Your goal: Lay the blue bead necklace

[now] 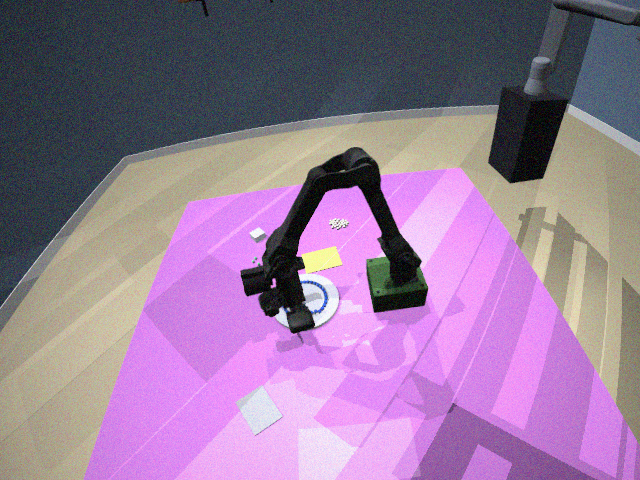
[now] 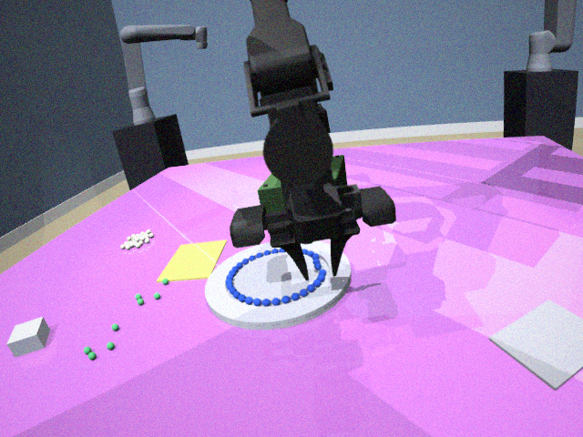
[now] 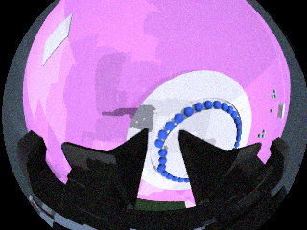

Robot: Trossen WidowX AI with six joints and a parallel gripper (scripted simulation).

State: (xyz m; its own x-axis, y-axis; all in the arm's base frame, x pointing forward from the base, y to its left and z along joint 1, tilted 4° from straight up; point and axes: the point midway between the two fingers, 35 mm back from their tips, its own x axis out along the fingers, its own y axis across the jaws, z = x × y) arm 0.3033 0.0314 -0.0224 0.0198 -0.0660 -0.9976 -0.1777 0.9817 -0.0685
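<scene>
Now: gripper tip 20 mm past the round white bead board, 60 mm to the left of it and 10 mm above it. Also, from my gripper tip: yellow sheet 90 mm behind, 220 mm to the right, 20 mm below; grey tile 120 mm ahead, 240 mm to the left, 20 mm below; cube 130 mm ahead, 390 mm to the right.
</scene>
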